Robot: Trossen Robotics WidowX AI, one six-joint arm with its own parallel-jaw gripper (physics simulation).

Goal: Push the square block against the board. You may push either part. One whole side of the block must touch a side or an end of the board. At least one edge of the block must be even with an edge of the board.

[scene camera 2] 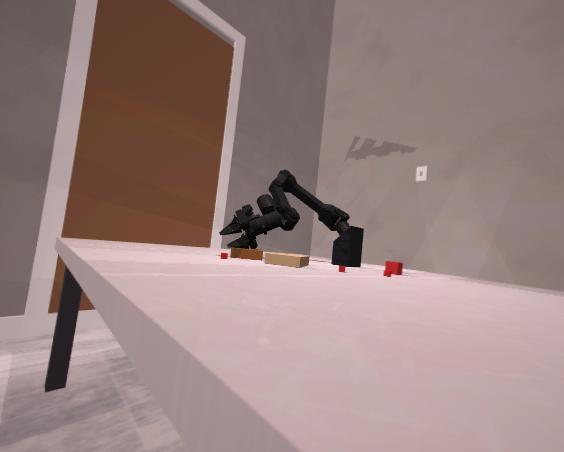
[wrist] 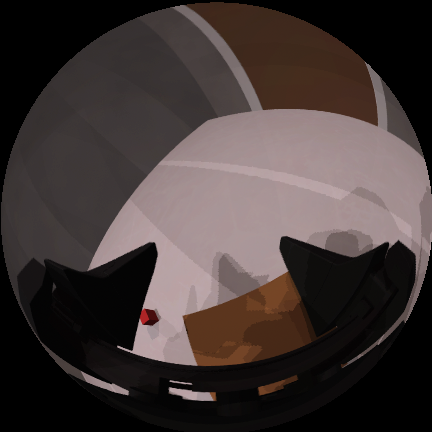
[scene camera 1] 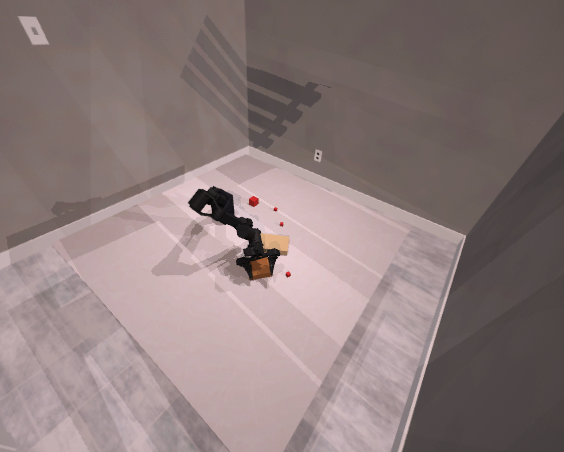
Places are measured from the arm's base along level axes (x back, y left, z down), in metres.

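Pixels of known places: gripper, fingertip midpoint: (scene camera 2: 223, 240) (wrist: 218, 246) (scene camera 1: 261, 277); arm's base, link origin: (scene camera 2: 348, 235) (scene camera 1: 221, 200).
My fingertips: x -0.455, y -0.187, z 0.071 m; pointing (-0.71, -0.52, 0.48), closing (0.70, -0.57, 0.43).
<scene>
For each thing: its top centre in the pictures, then the offset to it from my fingertips.
- square block, top centre: (wrist: 262, 356) (scene camera 2: 247, 248) (scene camera 1: 258, 264) dy +0.053, dx +0.065, dz +0.020 m
- board, top centre: (scene camera 2: 289, 254) (scene camera 1: 272, 241) dy +0.207, dx +0.114, dz +0.022 m
- small red cube, top centre: (wrist: 142, 316) (scene camera 2: 224, 253) (scene camera 1: 288, 273) dy +0.114, dx -0.058, dz +0.035 m
- larger red cube, top centre: (scene camera 2: 394, 262) (scene camera 1: 253, 198) dy +0.396, dx +0.421, dz +0.011 m
The square block (scene camera 1: 261, 268) (scene camera 2: 246, 254) (wrist: 245, 325) is orange-brown and lies flat on the table. The board (scene camera 1: 278, 243) (scene camera 2: 286, 259) is pale tan, longer, and lies flat behind the block, toward the arm's base. A narrow gap shows between them in scene view 2; in scene view 1 the gripper hides much of where they face each other. My gripper (scene camera 1: 262, 276) (scene camera 2: 224, 239) (wrist: 218, 246) is open and empty, tilted forward over the block, its lower finger close above the block's top in scene view 2. In the wrist view the right finger overlaps the block's right side.
A small red cube (scene camera 1: 288, 274) (scene camera 2: 224, 255) (wrist: 149, 317) lies near the block. Two more small red cubes (scene camera 1: 281, 224) (scene camera 1: 275, 209) and a larger red cube (scene camera 1: 253, 201) (scene camera 2: 393, 267) lie beyond the board. The table edge (scene camera 2: 150, 340) shows in scene view 2.
</scene>
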